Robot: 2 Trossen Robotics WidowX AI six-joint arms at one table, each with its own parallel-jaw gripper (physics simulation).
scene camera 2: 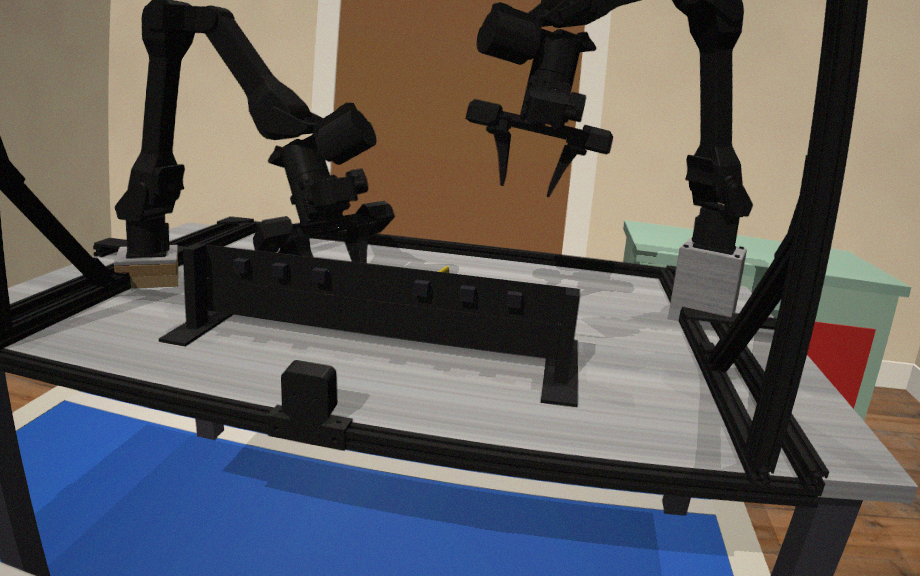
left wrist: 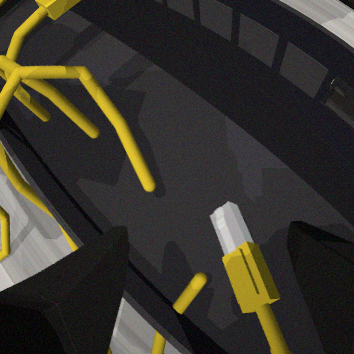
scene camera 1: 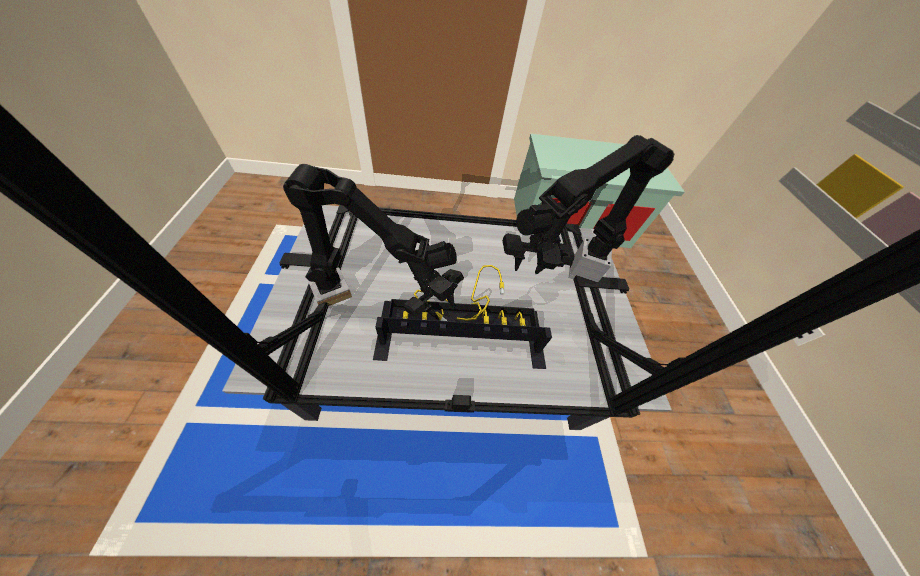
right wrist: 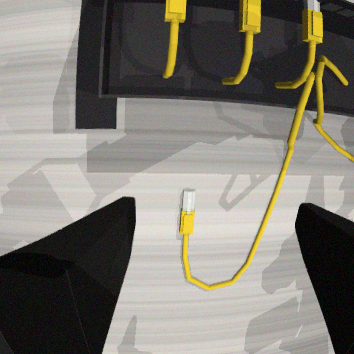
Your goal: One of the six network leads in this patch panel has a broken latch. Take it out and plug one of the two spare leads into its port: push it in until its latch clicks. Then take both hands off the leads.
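Frame: origin at the left arm's base, x left, y back, z up, level; millimetres.
Seen in the pictures: left gripper, fingertip midpoint: (left wrist: 209, 236) (scene camera 1: 445, 313); right gripper, fingertip midpoint: (scene camera 2: 524, 191) (scene camera 1: 525, 271) (right wrist: 219, 212); left arm's base, origin of the base link: (scene camera 2: 147, 252) (scene camera 1: 328, 283); right arm's base, origin of the base link: (scene camera 2: 714, 247) (scene camera 1: 597, 251).
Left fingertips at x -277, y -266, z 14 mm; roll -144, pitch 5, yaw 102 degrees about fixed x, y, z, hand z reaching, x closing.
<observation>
Pixels of each thing's top centre, then the offset from my left fingertips to it.
- black patch panel, middle of its top: (scene camera 2: 377, 259) (scene camera 1: 465, 316) dx -58, dy -27, dz +51 mm
- yellow lead's plug, middle of its top: (left wrist: 234, 253) dx +4, dy +10, dz -6 mm
- loose lead, middle of its top: (right wrist: 188, 214) (scene camera 1: 502, 286) dx +22, dy -244, dz -45 mm
The black patch panel (scene camera 1: 475, 330) (scene camera 2: 380, 305) stands across the table. A yellow lead's plug (left wrist: 250, 277) with a clear tip lies free inside the panel's tray, outside the ports. My left gripper (scene camera 1: 432, 303) (left wrist: 209, 236) is open, with its fingers either side of that plug, not touching it; the panel partly hides it in scene camera 2. Another loose lead (scene camera 1: 501, 286) (right wrist: 187, 222) lies on the table, its cable looping to the panel. My right gripper (scene camera 1: 528, 270) (scene camera 2: 525, 189) (right wrist: 219, 212) is open and empty, high above the loose lead. Broken latches cannot be told.
Several yellow leads stand along the panel's ports. In the right wrist view one plug (right wrist: 313, 27) shows part of its clear end, unlike two plugs to its left. Yellow cables (left wrist: 55, 72) cross in the tray. A black frame (scene camera 2: 543, 468) edges the table.
</observation>
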